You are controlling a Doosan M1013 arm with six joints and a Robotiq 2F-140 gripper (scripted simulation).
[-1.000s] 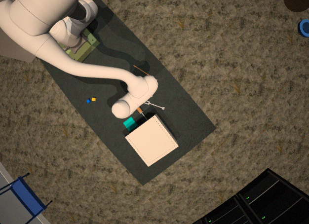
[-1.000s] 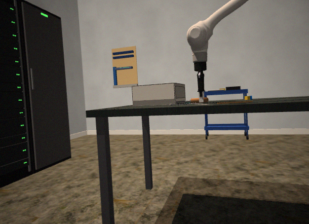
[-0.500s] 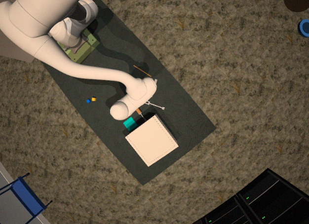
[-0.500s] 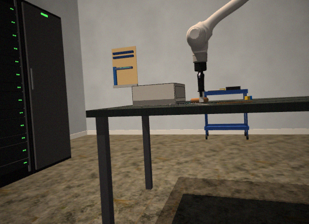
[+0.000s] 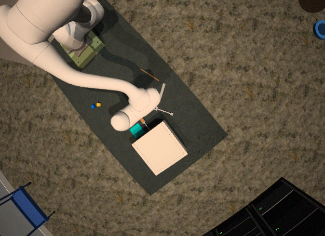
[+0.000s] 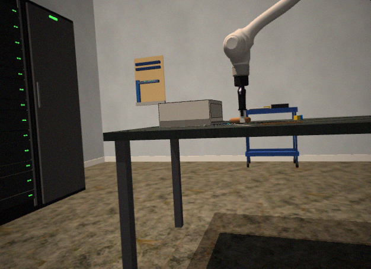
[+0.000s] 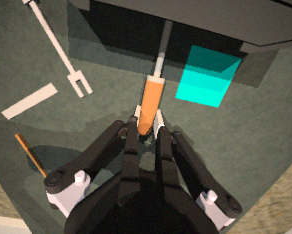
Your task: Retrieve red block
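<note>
The teal square is 10 cm to the right of my hand, 8 cm ahead of it and 4 cm below it. Also, from my hand: flat grey bar: 25 cm to the left, 4 cm below, 2 cm behind; then fork-ended tool: 17 cm to the left, 10 cm ahead, 3 cm below; then long hook tool: 15 cm ahead, 5 cm to the right, 2 cm below.
</note>
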